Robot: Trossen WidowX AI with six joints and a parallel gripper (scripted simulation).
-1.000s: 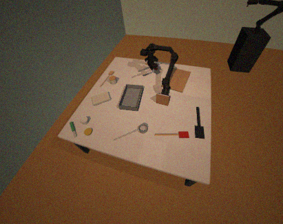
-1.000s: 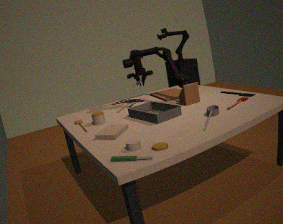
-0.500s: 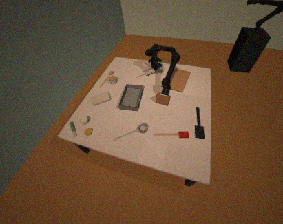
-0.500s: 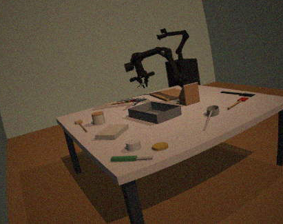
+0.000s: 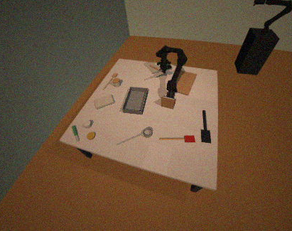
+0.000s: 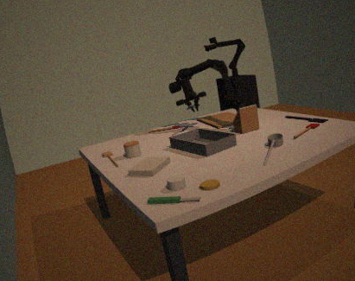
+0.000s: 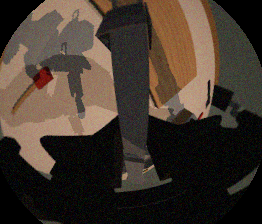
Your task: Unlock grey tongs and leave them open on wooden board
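Now: gripper tip 210 mm past the wooden board and 100 mm above it. Also, from my gripper tip: red-tipped stick: 190 mm to the right, 110 mm ahead, 100 mm below; beige slab: 560 mm ahead, 430 mm to the left, 90 mm below; grey roasting tin: 360 mm to the left, 230 mm ahead, 80 mm below.
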